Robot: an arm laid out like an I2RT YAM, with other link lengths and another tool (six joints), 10 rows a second.
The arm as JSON. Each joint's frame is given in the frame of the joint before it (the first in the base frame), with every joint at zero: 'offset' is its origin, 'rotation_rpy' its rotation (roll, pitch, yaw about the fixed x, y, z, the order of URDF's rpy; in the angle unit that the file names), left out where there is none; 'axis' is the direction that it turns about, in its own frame. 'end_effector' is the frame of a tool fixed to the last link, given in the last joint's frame.
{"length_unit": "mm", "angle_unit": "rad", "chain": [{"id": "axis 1", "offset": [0.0, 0.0, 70.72], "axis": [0.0, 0.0, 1.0]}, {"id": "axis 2", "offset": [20.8, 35.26, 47.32], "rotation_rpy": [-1.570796, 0.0, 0.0], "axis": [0.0, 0.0, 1.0]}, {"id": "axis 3", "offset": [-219.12, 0.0, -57.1], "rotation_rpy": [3.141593, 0.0, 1.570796], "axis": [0.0, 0.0, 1.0]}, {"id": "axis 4", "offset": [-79.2, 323.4, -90.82], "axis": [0.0, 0.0, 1.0]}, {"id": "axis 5", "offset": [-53.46, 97.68, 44.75], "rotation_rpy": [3.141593, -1.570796, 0.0], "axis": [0.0, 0.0, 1.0]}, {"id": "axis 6", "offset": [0.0, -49.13, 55.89], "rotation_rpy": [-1.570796, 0.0, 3.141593], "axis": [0.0, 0.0, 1.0]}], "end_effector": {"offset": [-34.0, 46.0, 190.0], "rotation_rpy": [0.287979, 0.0, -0.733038]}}
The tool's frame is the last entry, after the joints.
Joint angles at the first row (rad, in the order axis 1, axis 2, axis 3, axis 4, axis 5, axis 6):
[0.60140 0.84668 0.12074 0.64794 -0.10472 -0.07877]
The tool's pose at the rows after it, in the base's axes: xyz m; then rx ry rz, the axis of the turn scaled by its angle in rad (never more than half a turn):
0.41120 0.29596 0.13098 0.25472 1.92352 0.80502
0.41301 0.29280 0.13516 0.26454 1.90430 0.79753
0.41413 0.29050 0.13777 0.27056 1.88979 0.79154
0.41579 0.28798 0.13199 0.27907 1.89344 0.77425
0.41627 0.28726 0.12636 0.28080 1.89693 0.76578
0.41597 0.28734 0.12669 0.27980 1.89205 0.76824
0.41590 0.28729 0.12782 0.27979 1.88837 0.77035
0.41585 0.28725 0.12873 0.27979 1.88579 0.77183
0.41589 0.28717 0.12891 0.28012 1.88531 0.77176
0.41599 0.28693 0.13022 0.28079 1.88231 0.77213
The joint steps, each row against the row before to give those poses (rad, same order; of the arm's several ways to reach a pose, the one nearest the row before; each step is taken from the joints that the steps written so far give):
[-0.00001 0.01075 -0.02973 0.02521 0.03280 -0.00344]
[0.00000 0.00676 0.00110 0.01939 0.01602 -0.00457]
[-0.00001 0.00802 0.00039 0.01793 0.01144 -0.00458]
[0.00001 0.02167 0.00073 0.01216 0.01336 -0.00381]
[0.00038 0.02838 0.00121 0.02146 0.00497 -0.00268]
[0.00041 0.00947 -0.00004 0.01447 0.00002 -0.00076]
[-0.00001 0.00122 0.00004 0.00499 -0.00001 -0.00001]
[-0.00002 -0.00008 -0.00004 0.00263 -0.00002 0.00001]
[0.00002 -0.00033 0.00001 0.00005 0.00040 0.00000]
[0.00000 -0.00267 0.00002 -0.00003 0.00114 -0.00038]

